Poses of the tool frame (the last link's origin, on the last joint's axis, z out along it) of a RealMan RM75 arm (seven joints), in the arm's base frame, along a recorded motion.
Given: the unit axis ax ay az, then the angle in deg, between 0 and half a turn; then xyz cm.
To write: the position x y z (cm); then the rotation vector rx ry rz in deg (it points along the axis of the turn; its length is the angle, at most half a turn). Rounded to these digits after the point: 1 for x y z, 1 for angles.
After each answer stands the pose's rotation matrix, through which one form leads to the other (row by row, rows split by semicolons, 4 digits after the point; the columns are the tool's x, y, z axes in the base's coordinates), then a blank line. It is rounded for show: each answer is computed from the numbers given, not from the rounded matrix.
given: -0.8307, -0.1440, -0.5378, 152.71, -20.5, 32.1, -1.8
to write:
-20.5, 32.1, -1.8, -126.9, -22.0, -82.1
0.4146 0.4725 0.7777; -0.0207 -0.8495 0.5271; 0.9098 -0.2346 -0.3424

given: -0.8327, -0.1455, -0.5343, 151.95, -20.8, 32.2, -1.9
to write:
-20.8, 32.2, -1.9, -126.5, -22.1, -81.2
0.4227 0.4793 0.7691; -0.0232 -0.8427 0.5379; 0.9060 -0.2452 -0.3451

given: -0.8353, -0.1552, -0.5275, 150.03, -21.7, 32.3, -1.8
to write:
-21.7, 32.3, -1.8, -125.3, -23.3, -79.1
0.4358 0.5054 0.7447; -0.0216 -0.8213 0.5700; 0.8998 -0.2645 -0.3470

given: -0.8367, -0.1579, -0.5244, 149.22, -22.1, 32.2, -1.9
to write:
-22.1, 32.2, -1.9, -124.9, -23.6, -78.3
0.4424 0.5140 0.7349; -0.0227 -0.8128 0.5821; 0.8965 -0.2742 -0.3479

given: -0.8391, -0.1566, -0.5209, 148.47, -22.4, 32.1, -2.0
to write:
-22.4, 32.1, -2.0, -124.6, -23.3, -77.3
0.4519 0.5158 0.7278; -0.0290 -0.8069 0.5899; 0.8916 -0.2877 -0.3497

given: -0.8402, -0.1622, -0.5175, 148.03, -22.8, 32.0, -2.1
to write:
-22.8, 32.0, -2.1, -124.4, -24.0, -76.6
0.4564 0.5259 0.7177; -0.0221 -0.7997 0.6000; 0.8895 -0.2897 -0.3534

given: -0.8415, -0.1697, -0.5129, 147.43, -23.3, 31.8, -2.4
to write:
-23.3, 31.8, -2.4, -124.1, -25.0, -75.6
0.4622 0.5393 0.7040; -0.0130 -0.7897 0.6134; 0.8867 -0.2926 -0.3580

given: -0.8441, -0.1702, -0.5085, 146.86, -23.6, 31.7, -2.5
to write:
-23.6, 31.7, -2.5, -124.0, -25.0, -74.7
0.4717 0.5419 0.6956; -0.0140 -0.7841 0.6205; 0.8816 -0.3024 -0.3623

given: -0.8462, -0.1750, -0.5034, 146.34, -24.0, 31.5, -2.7
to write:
-24.0, 31.5, -2.7, -123.8, -25.6, -73.7
0.4796 0.5503 0.6835; -0.0077 -0.7762 0.6304; 0.8775 -0.3076 -0.3680

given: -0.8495, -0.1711, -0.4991, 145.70, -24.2, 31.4, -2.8
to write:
-24.2, 31.4, -2.8, -123.8, -24.9, -72.7
0.4917 0.5467 0.6778; -0.0158 -0.7726 0.6346; 0.8706 -0.3228 -0.3712

